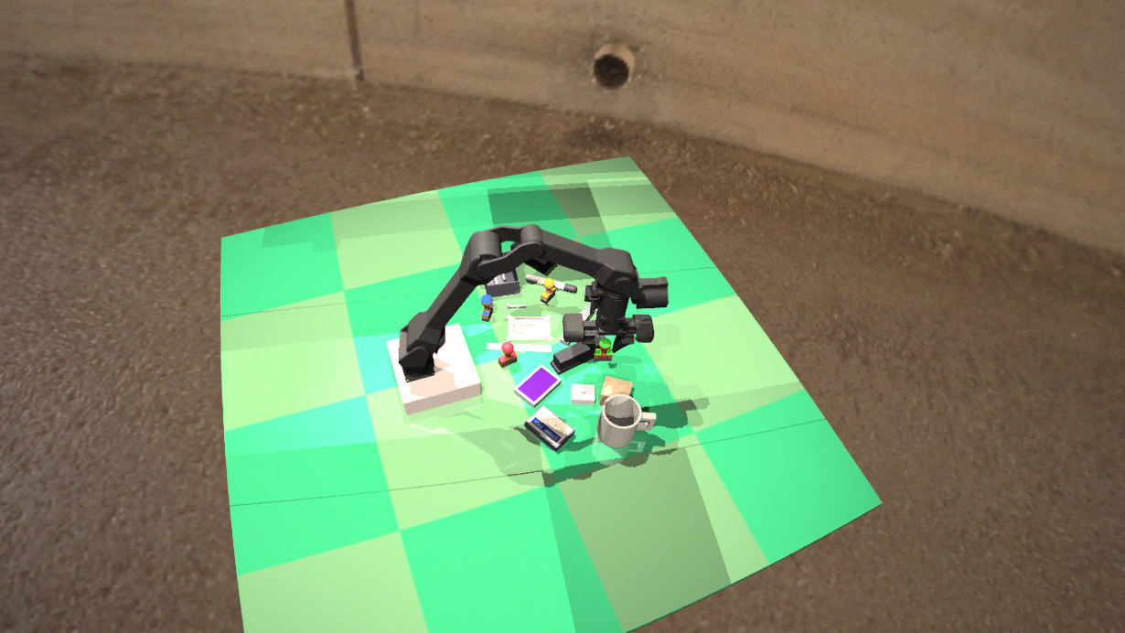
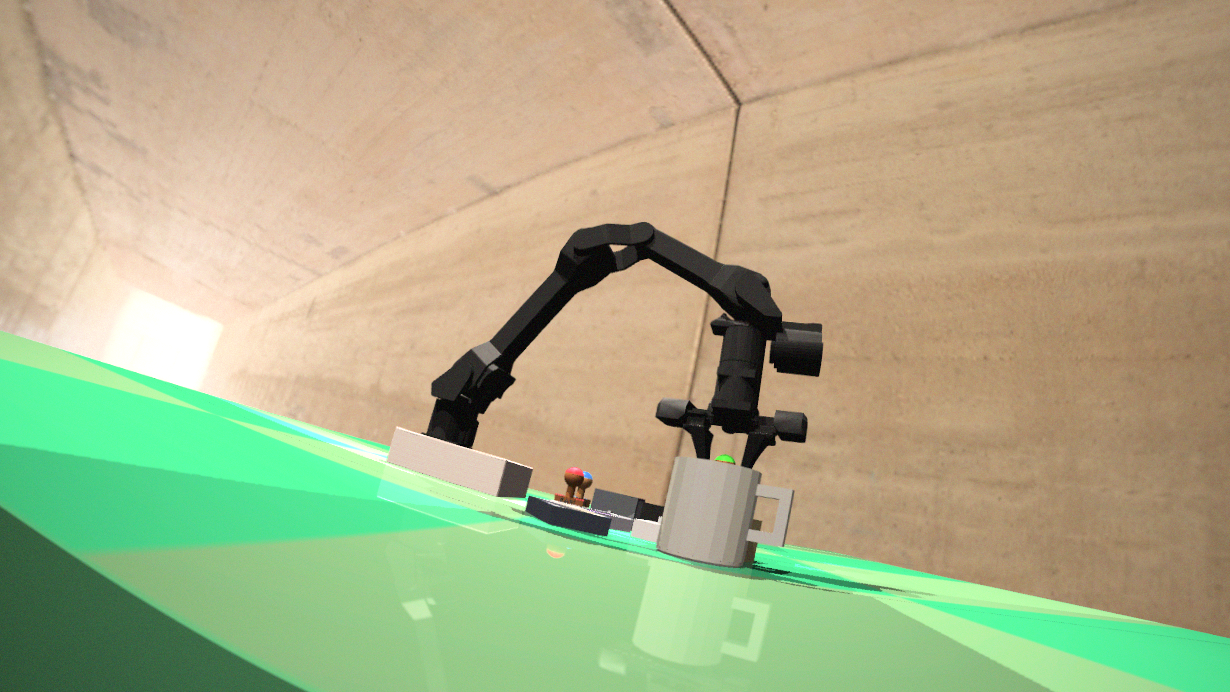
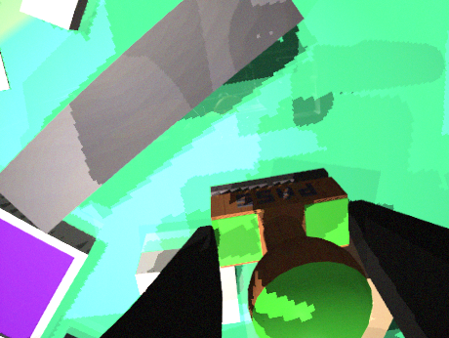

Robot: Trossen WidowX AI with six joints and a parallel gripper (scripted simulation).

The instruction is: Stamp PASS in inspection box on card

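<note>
My gripper tip is 6 cm above the long black box, 5 cm to the right of it and 3 cm past it. Round my gripper tip: small white block (6 cm below, 6 cm behind, 5 cm to the right); tan block (8 cm to the right, 5 cm below); green stamp (right at my gripper tip).
</note>
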